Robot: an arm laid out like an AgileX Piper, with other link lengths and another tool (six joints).
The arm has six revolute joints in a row. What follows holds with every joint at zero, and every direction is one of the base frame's. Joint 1 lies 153.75 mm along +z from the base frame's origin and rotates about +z. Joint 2 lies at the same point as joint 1 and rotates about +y. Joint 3 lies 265.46 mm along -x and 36.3 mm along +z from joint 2 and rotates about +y. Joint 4 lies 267.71 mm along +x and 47.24 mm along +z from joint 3 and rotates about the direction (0.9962, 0, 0.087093). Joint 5 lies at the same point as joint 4 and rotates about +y. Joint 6 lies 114.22 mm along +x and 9.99 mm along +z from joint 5 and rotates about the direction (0.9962, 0, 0.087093). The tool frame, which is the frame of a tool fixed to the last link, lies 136.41 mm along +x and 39 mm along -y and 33.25 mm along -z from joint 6; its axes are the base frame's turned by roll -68.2, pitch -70.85 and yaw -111.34 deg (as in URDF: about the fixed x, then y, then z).
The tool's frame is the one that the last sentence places.
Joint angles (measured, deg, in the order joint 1, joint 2, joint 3, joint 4, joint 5, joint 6), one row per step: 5.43 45.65 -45.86 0.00 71.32 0.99; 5.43 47.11 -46.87 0.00 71.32 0.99; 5.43 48.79 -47.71 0.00 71.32 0.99; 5.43 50.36 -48.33 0.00 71.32 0.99; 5.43 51.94 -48.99 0.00 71.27 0.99; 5.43 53.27 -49.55 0.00 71.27 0.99; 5.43 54.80 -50.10 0.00 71.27 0.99; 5.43 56.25 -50.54 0.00 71.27 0.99; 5.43 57.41 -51.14 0.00 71.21 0.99; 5.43 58.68 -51.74 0.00 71.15 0.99; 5.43 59.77 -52.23 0.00 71.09 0.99; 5.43 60.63 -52.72 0.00 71.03 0.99; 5.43 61.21 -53.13 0.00 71.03 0.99; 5.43 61.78 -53.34 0.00 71.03 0.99
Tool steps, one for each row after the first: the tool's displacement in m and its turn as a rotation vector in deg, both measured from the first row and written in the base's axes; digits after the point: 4 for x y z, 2 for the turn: 0.0040 0.0004 0.0014 -0.04 0.45 0.00; 0.0075 0.0007 0.0011 -0.12 1.28 0.00; 0.0102 0.0010 -0.0002 -0.21 2.23 0.00; 0.0134 0.0013 -0.0014 -0.29 3.10 0.00; 0.0158 0.0015 -0.0026 -0.37 3.86 0.00; 0.0184 0.0017 -0.0045 -0.46 4.84 0.00; 0.0204 0.0019 -0.0069 -0.56 5.84 0.00; 0.0233 0.0022 -0.0075 -0.60 6.34 0.00; 0.0262 0.0025 -0.0085 -0.66 6.95 0.00; 0.0287 0.0027 -0.0096 -0.71 7.49 0.00; 0.0311 0.0030 -0.0100 -0.74 7.79 0.00; 0.0329 0.0031 -0.0099 -0.76 7.96 0.00; 0.0339 0.0032 -0.0108 -0.79 8.32 0.00
